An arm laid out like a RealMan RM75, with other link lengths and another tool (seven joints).
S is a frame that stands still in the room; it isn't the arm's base.
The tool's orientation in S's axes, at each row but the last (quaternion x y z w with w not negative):
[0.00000 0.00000 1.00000 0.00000]
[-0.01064 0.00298 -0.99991 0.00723]
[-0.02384 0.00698 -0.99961 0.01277]
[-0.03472 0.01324 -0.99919 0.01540]
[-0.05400 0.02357 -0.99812 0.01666]
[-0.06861 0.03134 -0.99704 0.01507]
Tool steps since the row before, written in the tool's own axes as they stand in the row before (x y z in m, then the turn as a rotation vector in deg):
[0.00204 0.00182 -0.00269 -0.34 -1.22 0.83]
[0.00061 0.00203 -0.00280 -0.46 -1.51 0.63]
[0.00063 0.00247 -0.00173 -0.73 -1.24 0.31]
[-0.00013 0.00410 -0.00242 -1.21 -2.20 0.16]
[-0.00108 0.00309 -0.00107 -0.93 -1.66 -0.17]
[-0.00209 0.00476 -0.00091 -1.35 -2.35 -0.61]
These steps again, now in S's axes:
[-0.00204 -0.00182 -0.00269 0.34 1.22 0.83]
[-0.00064 -0.00202 -0.00280 0.45 1.51 0.63]
[-0.00065 -0.00246 -0.00173 0.71 1.25 0.29]
[0.00008 -0.00403 -0.00254 1.15 2.23 0.14]
[0.00105 -0.00300 -0.00133 0.85 1.70 -0.19]
[0.00207 -0.00462 -0.00149 1.19 2.43 -0.63]

